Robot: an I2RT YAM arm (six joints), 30 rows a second.
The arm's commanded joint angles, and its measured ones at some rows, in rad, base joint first. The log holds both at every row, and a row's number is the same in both.
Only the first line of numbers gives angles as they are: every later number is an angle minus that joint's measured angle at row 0.
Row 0, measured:
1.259, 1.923, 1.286, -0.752, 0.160, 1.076
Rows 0 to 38, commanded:
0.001, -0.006, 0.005, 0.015, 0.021, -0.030
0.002, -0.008, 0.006, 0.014, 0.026, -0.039
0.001, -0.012, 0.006, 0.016, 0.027, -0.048
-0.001, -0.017, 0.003, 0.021, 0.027, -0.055
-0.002, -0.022, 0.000, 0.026, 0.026, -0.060
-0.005, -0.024, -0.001, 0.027, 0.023, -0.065
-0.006, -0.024, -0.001, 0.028, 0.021, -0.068
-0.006, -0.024, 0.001, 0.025, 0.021, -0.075
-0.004, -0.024, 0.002, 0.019, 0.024, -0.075
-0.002, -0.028, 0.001, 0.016, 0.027, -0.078
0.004, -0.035, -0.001, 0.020, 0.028, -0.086
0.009, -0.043, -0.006, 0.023, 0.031, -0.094
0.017, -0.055, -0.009, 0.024, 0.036, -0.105
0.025, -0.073, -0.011, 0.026, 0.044, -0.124
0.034, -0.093, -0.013, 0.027, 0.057, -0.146
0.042, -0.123, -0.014, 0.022, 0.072, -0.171
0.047, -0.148, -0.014, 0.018, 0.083, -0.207
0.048, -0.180, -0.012, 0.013, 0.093, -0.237
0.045, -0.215, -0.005, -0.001, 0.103, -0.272
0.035, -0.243, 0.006, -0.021, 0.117, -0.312
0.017, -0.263, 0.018, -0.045, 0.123, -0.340
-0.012, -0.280, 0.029, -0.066, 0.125, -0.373
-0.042, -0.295, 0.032, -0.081, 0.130, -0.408
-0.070, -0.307, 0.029, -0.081, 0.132, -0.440
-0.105, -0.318, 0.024, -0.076, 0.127, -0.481
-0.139, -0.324, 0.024, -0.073, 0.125, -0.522
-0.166, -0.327, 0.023, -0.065, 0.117, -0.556
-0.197, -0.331, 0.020, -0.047, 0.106, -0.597
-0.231, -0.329, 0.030, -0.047, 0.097, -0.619
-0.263, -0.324, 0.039, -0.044, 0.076, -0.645
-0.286, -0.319, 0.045, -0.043, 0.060, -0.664
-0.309, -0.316, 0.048, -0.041, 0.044, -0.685
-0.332, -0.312, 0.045, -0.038, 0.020, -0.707
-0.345, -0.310, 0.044, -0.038, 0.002, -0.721
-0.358, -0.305, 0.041, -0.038, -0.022, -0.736
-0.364, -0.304, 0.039, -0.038, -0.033, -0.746
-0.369, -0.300, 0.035, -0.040, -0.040, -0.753
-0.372, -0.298, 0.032, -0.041, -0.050, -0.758
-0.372, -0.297, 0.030, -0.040, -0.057, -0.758
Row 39, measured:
-0.367, -0.301, 0.036, -0.035, -0.006, -0.704
